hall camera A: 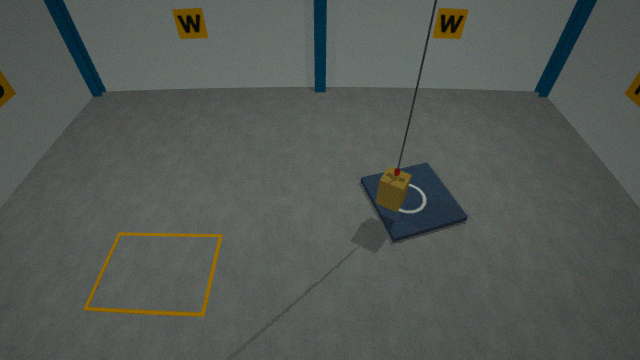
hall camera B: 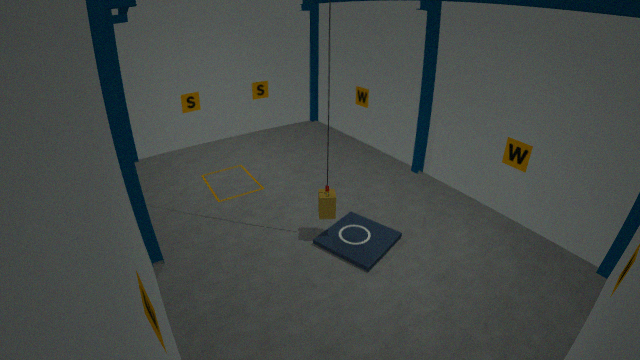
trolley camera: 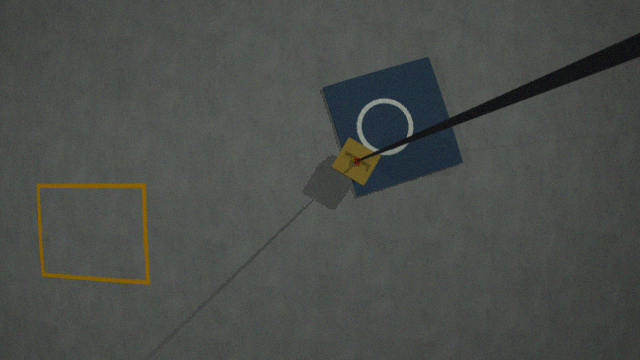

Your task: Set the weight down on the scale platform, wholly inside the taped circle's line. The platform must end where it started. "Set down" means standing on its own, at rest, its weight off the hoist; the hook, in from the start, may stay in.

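The yellow block-shaped weight (hall camera A: 392, 194) (hall camera B: 327, 207) (trolley camera: 364, 176) hangs upright in the air from the red hook (hall camera A: 397, 172) (hall camera B: 327, 188) (trolley camera: 356, 161), which is my gripper and is in its top. The dark blue scale platform (hall camera A: 440, 212) (hall camera B: 370, 257) (trolley camera: 417, 75) lies on the floor. Its white taped circle (hall camera A: 425, 200) (hall camera B: 354, 243) (trolley camera: 359, 126) is partly hidden by the weight in hall camera A. In the trolley camera, the weight overlaps the platform's lower left edge and covers a bit of the circle's lower left line. Its shadow falls mostly on the floor beside the platform.
A yellow square outline (hall camera A: 170, 234) (hall camera B: 221, 170) (trolley camera: 91, 186) is marked on the floor, left of the platform. Blue columns (hall camera A: 320, 50) (hall camera B: 427, 90) stand along the walls. The dark chain (hall camera A: 416, 90) (hall camera B: 328, 100) (trolley camera: 480, 111) runs up from the hook.
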